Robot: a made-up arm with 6 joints. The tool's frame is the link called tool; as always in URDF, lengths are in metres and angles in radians.
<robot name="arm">
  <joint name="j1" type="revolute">
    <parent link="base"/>
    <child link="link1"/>
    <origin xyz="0 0 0.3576" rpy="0 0 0"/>
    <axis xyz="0 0 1"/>
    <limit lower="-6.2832" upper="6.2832"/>
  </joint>
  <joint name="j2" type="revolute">
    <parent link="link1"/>
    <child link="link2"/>
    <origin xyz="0 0 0" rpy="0 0 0"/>
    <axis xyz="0 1 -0.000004"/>
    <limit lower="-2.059" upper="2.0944"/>
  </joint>
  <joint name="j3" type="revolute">
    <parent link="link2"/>
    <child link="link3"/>
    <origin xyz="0.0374 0 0.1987" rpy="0 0 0"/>
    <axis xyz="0 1 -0.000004"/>
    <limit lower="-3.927" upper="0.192"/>
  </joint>
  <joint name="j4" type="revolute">
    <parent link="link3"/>
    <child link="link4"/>
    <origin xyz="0.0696 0 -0.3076" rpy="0 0 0"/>
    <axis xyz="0 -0.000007 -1"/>
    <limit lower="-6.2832" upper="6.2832"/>
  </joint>
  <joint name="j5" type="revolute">
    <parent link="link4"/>
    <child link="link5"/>
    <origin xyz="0 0 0" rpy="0 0 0"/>
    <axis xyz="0 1 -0.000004"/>
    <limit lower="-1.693" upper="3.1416"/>
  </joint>
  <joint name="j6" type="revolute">
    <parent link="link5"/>
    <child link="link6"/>
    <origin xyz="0.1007 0 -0.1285" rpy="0 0 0"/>
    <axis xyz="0 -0.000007 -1"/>
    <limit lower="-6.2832" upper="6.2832"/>
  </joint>
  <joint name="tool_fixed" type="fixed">
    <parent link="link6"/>
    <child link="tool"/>
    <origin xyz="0 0 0" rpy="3.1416 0 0"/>
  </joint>
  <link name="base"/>
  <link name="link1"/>
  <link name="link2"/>
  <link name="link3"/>
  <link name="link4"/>
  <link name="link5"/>
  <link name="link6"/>
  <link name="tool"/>
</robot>
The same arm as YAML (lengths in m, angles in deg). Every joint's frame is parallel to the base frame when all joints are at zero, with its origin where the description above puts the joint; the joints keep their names.
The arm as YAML. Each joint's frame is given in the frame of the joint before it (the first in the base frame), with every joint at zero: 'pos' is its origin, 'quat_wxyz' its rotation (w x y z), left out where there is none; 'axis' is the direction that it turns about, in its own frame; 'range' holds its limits. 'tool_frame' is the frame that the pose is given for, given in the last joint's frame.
length_unit: m
angle_unit: deg
joints:
  - joint: j1
    pos: [0.0, 0.0, 0.3576]
    axis: "+z"
    range: [-360.0, 360.0]
  - joint: j2
    pos: [0.0, 0.0, 0.0]
    axis: "+y"
    range: [-117.97, 120.0]
  - joint: j3
    pos: [0.0374, 0.0, 0.1987]
    axis: "+y"
    range: [-225.0, 11.0]
  - joint: j4
    pos: [0.0696, 0.0, -0.3076]
    axis: "-z"
    range: [-360.0, 360.0]
  - joint: j5
    pos: [0.0, 0.0, 0.0]
    axis: "+y"
    range: [-97.0, 180.0]
  - joint: j6
    pos: [0.1007, 0.0, -0.1285]
    axis: "-z"
    range: [-360.0, 360.0]
tool_frame:
  pos: [0.0, 0.0, 0.0]
  quat_wxyz: [0.000004, -1.0, 0.0, 0.0]

